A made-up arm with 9 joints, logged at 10 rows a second.
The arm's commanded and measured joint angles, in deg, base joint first. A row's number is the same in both.
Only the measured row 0 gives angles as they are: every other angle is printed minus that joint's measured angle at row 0.
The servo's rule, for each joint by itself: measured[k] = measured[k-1] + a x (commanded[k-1-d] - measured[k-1]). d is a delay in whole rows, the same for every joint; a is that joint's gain. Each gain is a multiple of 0.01, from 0.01 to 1. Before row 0 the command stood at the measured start. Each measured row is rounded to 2 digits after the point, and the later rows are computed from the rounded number. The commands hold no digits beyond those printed.
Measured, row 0: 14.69, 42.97, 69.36, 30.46, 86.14, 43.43, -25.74, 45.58, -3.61
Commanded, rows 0 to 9: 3.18, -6.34, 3.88, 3.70, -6.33, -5.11, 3.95, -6.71, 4.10; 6.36, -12.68, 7.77, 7.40, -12.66, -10.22, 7.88, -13.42, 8.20; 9.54, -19.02, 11.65, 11.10, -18.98, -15.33, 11.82, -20.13, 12.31; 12.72, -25.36, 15.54, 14.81, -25.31, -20.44, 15.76, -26.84, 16.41; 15.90, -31.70, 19.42, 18.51, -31.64, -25.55, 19.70, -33.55, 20.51; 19.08, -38.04, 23.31, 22.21, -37.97, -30.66, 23.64, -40.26, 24.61; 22.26, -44.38, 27.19, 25.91, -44.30, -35.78, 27.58, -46.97, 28.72; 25.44, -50.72, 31.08, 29.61, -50.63, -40.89, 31.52, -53.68, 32.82; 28.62, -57.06, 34.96, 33.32, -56.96, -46.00, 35.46, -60.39, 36.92; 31.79, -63.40, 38.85, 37.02, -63.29, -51.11, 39.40, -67.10, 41.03
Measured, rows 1 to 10: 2.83, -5.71, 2.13, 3.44, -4.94, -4.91, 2.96, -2.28, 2.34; 5.97, -11.98, 5.23, 7.12, -10.96, -10.01, 6.65, -6.07, 5.68; 9.15, -18.32, 8.76, 10.82, -17.22, -15.12, 10.53, -10.85, 9.46; 12.33, -24.66, 12.49, 14.53, -23.53, -20.23, 14.45, -16.29, 13.42; 15.51, -31.00, 16.30, 18.23, -29.86, -25.34, 18.39, -22.16, 17.46; 18.69, -37.34, 20.16, 21.93, -36.19, -30.45, 22.33, -28.31, 21.54; 21.87, -43.68, 24.03, 25.63, -42.52, -35.57, 26.27, -34.65, 25.63; 25.05, -50.02, 27.91, 29.33, -48.85, -40.68, 30.21, -41.12, 29.73; 28.23, -56.36, 31.79, 33.04, -55.18, -45.79, 34.15, -47.67, 33.83; 31.40, -62.70, 35.67, 36.74, -61.51, -50.90, 38.09, -54.28, 37.93
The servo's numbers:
d 0
a 0.89 0.90 0.55 0.93 0.78 0.96 0.75 0.34 0.57

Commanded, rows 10 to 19: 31.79, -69.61, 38.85, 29.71, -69.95, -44.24, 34.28, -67.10, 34.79; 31.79, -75.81, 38.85, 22.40, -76.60, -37.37, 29.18, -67.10, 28.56; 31.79, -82.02, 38.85, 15.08, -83.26, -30.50, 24.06, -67.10, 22.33; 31.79, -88.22, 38.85, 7.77, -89.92, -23.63, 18.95, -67.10, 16.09; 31.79, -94.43, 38.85, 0.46, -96.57, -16.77, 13.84, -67.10, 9.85; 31.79, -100.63, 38.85, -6.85, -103.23, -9.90, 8.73, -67.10, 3.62; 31.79, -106.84, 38.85, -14.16, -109.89, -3.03, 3.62, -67.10, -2.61; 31.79, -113.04, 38.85, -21.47, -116.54, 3.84, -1.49, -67.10, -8.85; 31.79, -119.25, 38.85, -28.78, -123.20, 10.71, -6.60, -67.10, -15.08; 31.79, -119.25, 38.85, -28.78, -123.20, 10.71, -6.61, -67.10, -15.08
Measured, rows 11 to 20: 31.75, -68.92, 37.42, 30.20, -68.09, -44.51, 35.23, -58.64, 36.14; 31.79, -75.12, 38.21, 22.95, -74.73, -37.66, 30.69, -61.52, 31.82; 31.79, -81.33, 38.56, 15.63, -81.38, -30.79, 25.72, -63.42, 26.41; 31.79, -87.53, 38.72, 8.32, -88.04, -23.92, 20.64, -64.67, 20.53; 31.79, -93.74, 38.79, 1.01, -94.69, -17.06, 15.54, -65.50, 14.44; 31.79, -99.94, 38.82, -6.30, -101.35, -10.19, 10.43, -66.04, 8.27; 31.79, -106.15, 38.84, -13.61, -108.01, -3.32, 5.32, -66.40, 2.07; 31.79, -112.35, 38.85, -20.92, -114.66, 3.55, 0.21, -66.64, -4.15; 31.79, -118.56, 38.85, -28.23, -121.32, 10.42, -4.90, -66.80, -10.38; 31.79, -119.18, 38.85, -28.74, -122.79, 10.70, -6.18, -66.90, -13.06
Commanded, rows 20 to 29: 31.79, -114.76, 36.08, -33.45, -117.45, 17.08, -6.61, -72.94, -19.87; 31.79, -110.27, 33.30, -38.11, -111.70, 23.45, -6.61, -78.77, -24.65; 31.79, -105.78, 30.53, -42.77, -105.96, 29.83, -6.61, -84.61, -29.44; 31.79, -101.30, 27.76, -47.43, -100.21, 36.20, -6.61, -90.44, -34.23; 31.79, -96.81, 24.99, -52.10, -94.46, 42.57, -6.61, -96.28, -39.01; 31.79, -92.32, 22.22, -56.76, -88.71, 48.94, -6.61, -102.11, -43.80; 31.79, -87.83, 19.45, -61.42, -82.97, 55.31, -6.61, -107.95, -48.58; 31.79, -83.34, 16.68, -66.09, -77.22, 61.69, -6.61, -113.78, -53.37; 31.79, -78.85, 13.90, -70.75, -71.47, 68.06, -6.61, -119.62, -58.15; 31.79, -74.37, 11.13, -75.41, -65.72, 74.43, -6.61, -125.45, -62.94
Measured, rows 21 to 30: 31.79, -115.20, 37.33, -33.12, -118.62, 16.82, -6.50, -68.95, -16.94; 31.79, -110.76, 35.11, -37.76, -113.22, 23.18, -6.58, -72.29, -21.33; 31.79, -106.28, 32.59, -42.42, -107.56, 29.56, -6.60, -76.48, -25.95; 31.79, -101.80, 29.93, -47.08, -101.83, 35.93, -6.61, -81.23, -30.67; 31.79, -97.31, 27.21, -51.75, -96.08, 42.30, -6.61, -86.35, -35.42; 31.79, -92.82, 24.47, -56.41, -90.33, 48.67, -6.61, -91.71, -40.20; 31.79, -88.33, 21.71, -61.07, -84.59, 55.04, -6.61, -97.23, -44.98; 31.79, -83.84, 18.94, -65.74, -78.84, 61.42, -6.61, -102.86, -49.76; 31.79, -79.35, 16.17, -70.40, -73.09, 67.79, -6.61, -108.56, -54.54; 31.79, -74.87, 13.40, -75.06, -67.34, 74.16, -6.61, -114.30, -59.33
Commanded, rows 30 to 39: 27.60, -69.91, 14.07, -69.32, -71.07, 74.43, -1.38, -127.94, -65.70; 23.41, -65.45, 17.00, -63.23, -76.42, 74.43, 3.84, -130.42, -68.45; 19.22, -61.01, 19.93, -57.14, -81.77, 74.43, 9.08, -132.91, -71.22; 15.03, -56.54, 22.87, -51.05, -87.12, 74.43, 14.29, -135.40, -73.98; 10.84, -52.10, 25.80, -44.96, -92.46, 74.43, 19.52, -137.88, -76.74; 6.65, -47.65, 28.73, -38.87, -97.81, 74.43, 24.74, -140.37, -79.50; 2.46, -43.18, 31.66, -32.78, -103.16, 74.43, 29.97, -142.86, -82.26; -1.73, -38.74, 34.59, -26.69, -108.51, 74.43, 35.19, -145.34, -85.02; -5.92, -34.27, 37.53, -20.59, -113.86, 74.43, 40.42, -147.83, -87.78; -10.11, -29.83, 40.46, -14.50, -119.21, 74.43, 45.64, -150.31, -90.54
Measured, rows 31 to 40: 28.06, -70.41, 13.77, -69.72, -70.25, 74.42, -2.69, -118.94, -62.96; 23.92, -65.95, 15.55, -63.68, -75.06, 74.43, 2.21, -122.84, -66.09; 19.74, -61.50, 17.96, -57.60, -80.29, 74.43, 7.36, -126.26, -69.01; 15.55, -57.04, 20.66, -51.51, -85.62, 74.43, 12.56, -129.37, -71.84; 11.36, -52.59, 23.49, -45.42, -90.96, 74.43, 17.78, -132.26, -74.63; 7.17, -48.14, 26.37, -39.33, -96.30, 74.43, 23.00, -135.02, -77.41; 2.98, -43.68, 29.28, -33.24, -101.65, 74.43, 28.23, -137.69, -80.17; -1.21, -39.23, 32.20, -27.15, -107.00, 74.43, 33.45, -140.29, -82.93; -5.40, -34.77, 35.13, -21.05, -112.35, 74.43, 38.68, -142.85, -85.69; -9.59, -30.32, 38.06, -14.96, -117.70, 74.43, 43.90, -145.39, -88.45
